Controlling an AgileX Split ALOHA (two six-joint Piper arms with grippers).
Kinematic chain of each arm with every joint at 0, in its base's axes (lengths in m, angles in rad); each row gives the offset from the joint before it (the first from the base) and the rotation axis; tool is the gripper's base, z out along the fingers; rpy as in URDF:
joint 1: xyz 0 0 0.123 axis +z
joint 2: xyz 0 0 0 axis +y
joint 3: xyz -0.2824 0 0.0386 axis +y
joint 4: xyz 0.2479 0 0.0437 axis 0.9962 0 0.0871
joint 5: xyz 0 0 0 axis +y
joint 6: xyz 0.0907 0 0.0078 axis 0.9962 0 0.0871
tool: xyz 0 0 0 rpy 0 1.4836 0
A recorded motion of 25 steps. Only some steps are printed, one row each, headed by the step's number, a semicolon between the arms.
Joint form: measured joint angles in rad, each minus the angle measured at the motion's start. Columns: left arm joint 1, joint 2, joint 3, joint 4, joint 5, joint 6; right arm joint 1, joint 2, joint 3, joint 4, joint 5, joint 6.
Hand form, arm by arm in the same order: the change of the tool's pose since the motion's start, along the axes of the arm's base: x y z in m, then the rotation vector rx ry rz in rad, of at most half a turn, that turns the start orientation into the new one. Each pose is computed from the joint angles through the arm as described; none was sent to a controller.
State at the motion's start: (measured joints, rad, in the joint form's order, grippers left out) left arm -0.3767 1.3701 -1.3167 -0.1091 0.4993 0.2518; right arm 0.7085 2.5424 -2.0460 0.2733 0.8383 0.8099
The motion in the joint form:
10: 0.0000 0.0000 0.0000 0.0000 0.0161 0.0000; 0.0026 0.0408 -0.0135 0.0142 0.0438 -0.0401
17: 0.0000 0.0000 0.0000 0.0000 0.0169 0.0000; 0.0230 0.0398 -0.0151 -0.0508 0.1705 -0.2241
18: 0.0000 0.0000 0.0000 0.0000 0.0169 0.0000; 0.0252 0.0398 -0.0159 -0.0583 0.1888 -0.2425
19: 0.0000 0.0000 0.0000 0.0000 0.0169 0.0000; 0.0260 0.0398 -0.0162 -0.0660 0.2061 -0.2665
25: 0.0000 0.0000 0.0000 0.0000 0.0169 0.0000; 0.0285 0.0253 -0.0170 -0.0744 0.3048 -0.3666
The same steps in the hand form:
10: -0.0007 0.0001 -0.0013 0.0059 0.0149 -0.0018; -0.0045 0.0001 -0.0185 -0.0351 0.0502 0.0452
17: -0.0007 0.0001 -0.0014 0.0062 0.0156 -0.0018; -0.0183 -0.0020 -0.0206 -0.1572 0.0555 0.2955
18: -0.0007 0.0001 -0.0014 0.0062 0.0156 -0.0018; -0.0200 -0.0025 -0.0207 -0.1718 0.0607 0.3224
19: -0.0007 0.0001 -0.0014 0.0062 0.0156 -0.0018; -0.0212 -0.0036 -0.0209 -0.1864 0.0641 0.3531
25: -0.0007 0.0001 -0.0014 0.0062 0.0156 -0.0018; -0.0281 -0.0080 -0.0140 -0.2293 0.1041 0.4780

